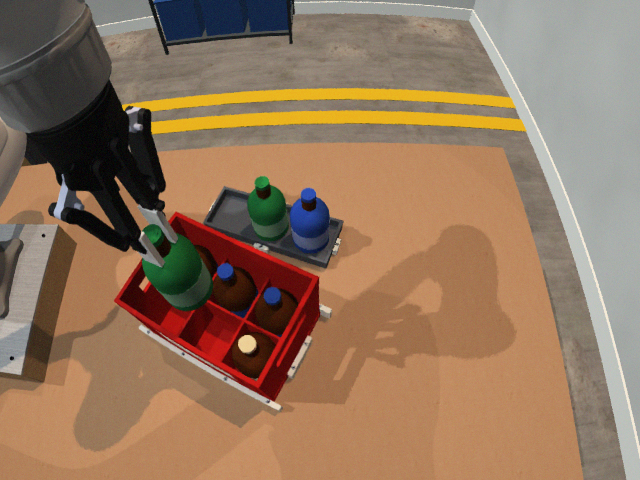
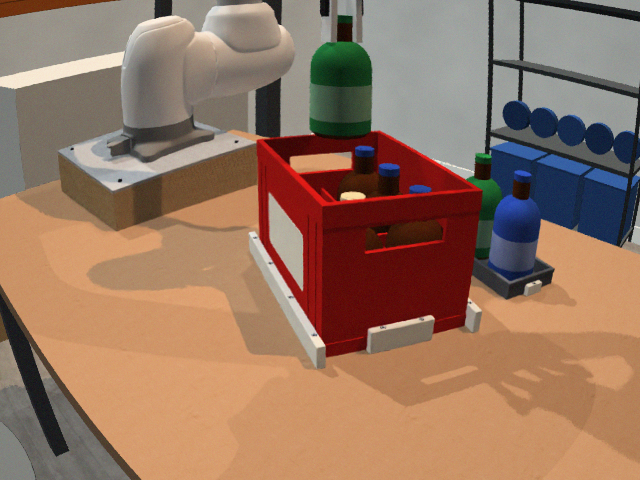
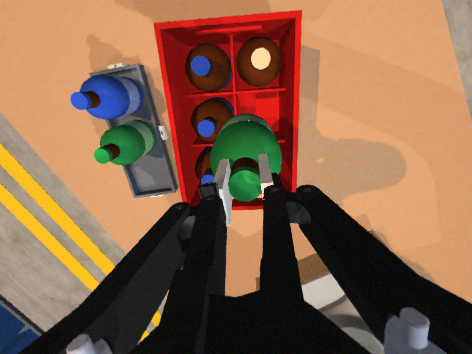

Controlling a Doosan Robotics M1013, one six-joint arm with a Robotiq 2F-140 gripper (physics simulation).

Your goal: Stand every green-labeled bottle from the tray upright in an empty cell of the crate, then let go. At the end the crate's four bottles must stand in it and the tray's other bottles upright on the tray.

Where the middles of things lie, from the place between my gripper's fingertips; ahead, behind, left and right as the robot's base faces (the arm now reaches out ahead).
My gripper is now 240 mm above the red crate (image 2: pixel 317 243), 20 mm short of it and 10 mm to the right of it. Round my hand: grey tray (image 1: pixel 229 214) 310 mm below, 220 mm to the left, 110 mm ahead; white stop block (image 2: pixel 409 332) 310 mm below, 140 mm ahead, 70 mm to the right.
